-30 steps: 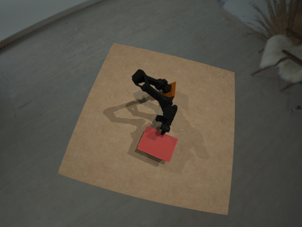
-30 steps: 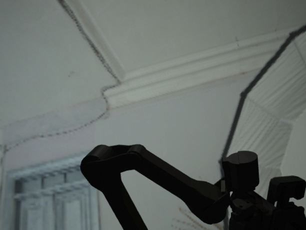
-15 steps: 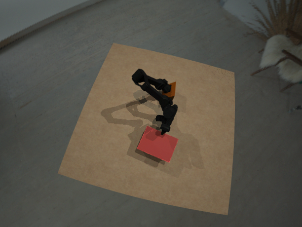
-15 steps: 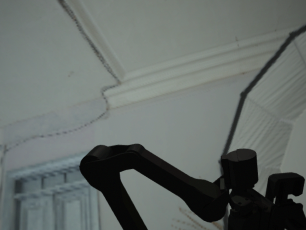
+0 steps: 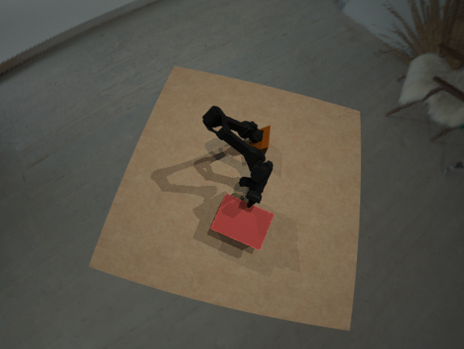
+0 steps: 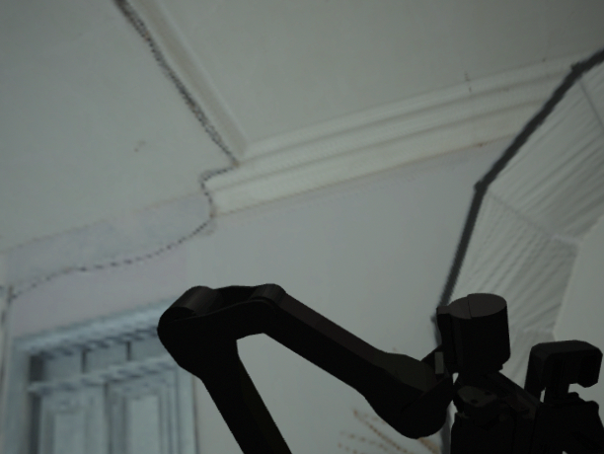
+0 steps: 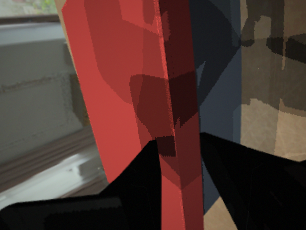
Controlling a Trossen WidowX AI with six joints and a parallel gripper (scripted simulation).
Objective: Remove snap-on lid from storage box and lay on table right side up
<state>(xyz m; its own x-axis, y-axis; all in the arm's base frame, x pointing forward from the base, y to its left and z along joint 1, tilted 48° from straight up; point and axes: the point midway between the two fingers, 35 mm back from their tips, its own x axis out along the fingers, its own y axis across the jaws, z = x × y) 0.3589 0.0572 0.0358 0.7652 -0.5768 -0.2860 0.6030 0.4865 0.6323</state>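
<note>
My gripper tip is now 7 cm short of the red lid and 2 cm to the left of it. Also, from my gripper tip: storage box 7 cm ahead, 6 cm below, 2 cm to the right.
</note>
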